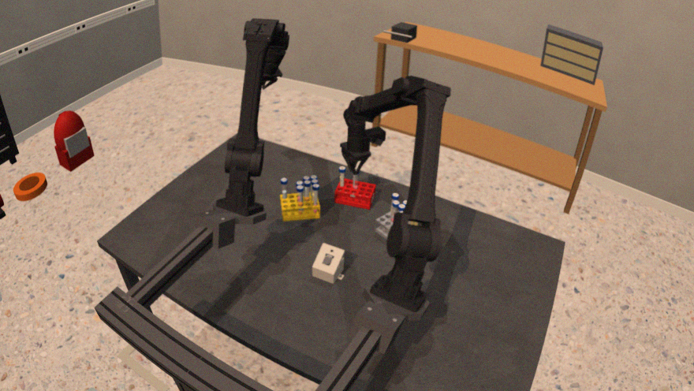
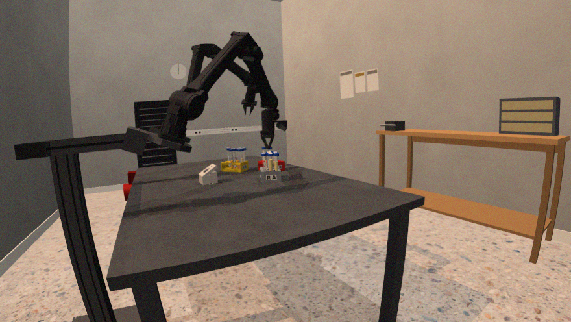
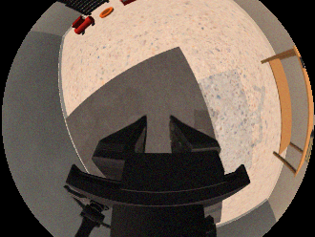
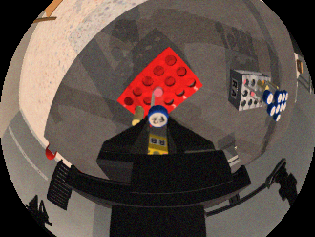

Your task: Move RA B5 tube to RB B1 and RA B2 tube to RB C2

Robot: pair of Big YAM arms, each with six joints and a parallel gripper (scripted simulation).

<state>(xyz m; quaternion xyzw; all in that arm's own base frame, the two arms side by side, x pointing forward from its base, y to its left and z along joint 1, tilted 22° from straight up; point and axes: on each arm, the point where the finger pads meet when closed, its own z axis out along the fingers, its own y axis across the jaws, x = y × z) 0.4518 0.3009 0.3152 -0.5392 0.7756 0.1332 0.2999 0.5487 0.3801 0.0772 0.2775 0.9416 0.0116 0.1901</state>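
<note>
Right now my right hand is 10 mm short of the red rack, 10 mm to the left of it and 100 mm above it.
</note>
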